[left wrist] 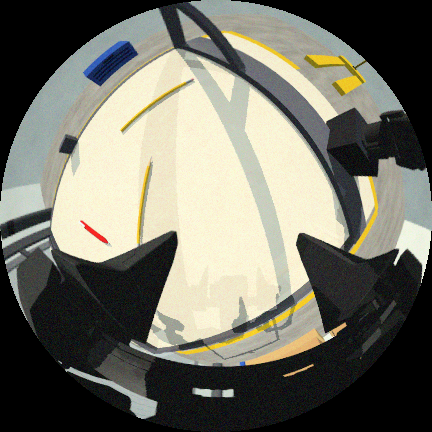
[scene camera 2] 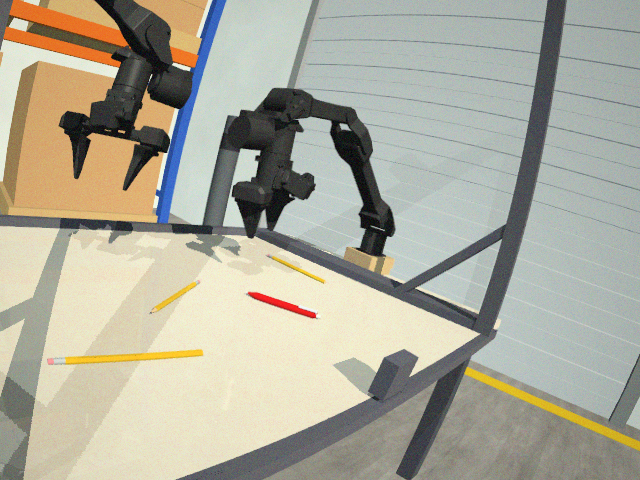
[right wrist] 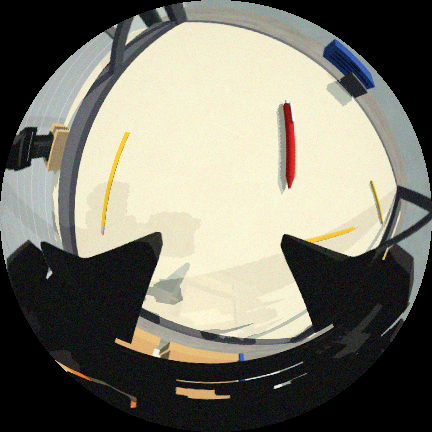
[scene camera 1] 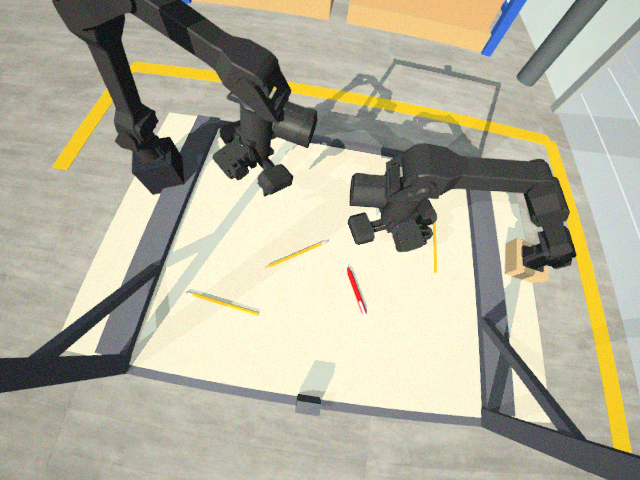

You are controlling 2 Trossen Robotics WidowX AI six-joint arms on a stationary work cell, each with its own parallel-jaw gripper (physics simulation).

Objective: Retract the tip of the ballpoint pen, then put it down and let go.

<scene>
One and the same spot on a dark frame: (left wrist: 300, 112) is (scene camera 1: 171, 210).
</scene>
